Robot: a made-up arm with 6 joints.
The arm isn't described. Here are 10 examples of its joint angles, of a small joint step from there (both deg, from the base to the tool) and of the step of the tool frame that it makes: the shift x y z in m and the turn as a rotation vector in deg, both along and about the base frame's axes.
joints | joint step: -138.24 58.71 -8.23 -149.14 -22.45 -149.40 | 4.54 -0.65 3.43 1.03 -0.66 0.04
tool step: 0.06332 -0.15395 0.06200 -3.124 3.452 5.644
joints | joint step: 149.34 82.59 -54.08 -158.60 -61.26 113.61 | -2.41 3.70 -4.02 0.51 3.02 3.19
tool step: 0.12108 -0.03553 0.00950 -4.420 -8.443 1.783
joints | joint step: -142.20 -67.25 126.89 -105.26 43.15 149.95 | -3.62 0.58 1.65 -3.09 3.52 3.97
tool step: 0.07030 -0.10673 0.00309 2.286 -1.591 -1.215
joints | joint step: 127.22 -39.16 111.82 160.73 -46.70 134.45 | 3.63 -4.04 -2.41 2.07 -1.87 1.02
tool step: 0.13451 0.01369 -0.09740 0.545 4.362 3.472
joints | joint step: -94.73 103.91 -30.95 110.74 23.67 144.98 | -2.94 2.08 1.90 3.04 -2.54 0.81
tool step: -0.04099 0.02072 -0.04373 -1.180 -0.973 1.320
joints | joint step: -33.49 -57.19 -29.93 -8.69 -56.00 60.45 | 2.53 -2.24 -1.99 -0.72 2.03 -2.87
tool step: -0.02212 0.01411 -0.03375 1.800 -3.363 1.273
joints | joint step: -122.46 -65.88 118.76 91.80 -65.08 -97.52 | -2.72 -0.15 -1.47 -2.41 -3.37 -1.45
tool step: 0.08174 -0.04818 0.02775 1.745 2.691 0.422
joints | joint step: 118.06 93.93 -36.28 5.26 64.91 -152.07 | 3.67 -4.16 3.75 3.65 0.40 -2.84
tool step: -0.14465 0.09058 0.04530 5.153 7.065 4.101
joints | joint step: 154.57 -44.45 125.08 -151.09 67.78 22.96 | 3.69 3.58 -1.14 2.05 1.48 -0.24
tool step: -0.03519 0.14506 0.13575 -4.302 -4.551 4.160
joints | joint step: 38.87 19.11 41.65 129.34 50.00 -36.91 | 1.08 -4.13 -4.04 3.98 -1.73 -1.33
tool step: -0.07925 -0.03815 0.02506 -1.333 -1.712 -1.927
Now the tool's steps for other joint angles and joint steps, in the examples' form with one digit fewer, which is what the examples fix.
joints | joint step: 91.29 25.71 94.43 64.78 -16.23 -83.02 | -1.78 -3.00 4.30 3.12 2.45 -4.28
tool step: 0.0224 -0.2117 0.0576 9.31 -1.34 -0.26
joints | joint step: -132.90 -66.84 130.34 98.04 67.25 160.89 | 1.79 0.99 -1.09 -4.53 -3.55 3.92
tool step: -0.0363 0.0568 0.0390 1.10 3.95 4.03
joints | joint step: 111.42 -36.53 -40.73 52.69 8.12 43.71 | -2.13 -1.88 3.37 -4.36 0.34 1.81
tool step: 0.0403 -0.0404 0.0848 4.42 4.38 -2.10
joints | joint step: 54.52 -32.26 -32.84 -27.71 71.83 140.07 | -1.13 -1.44 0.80 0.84 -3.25 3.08
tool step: -0.0150 -0.0292 0.0223 -2.70 -0.35 -2.23
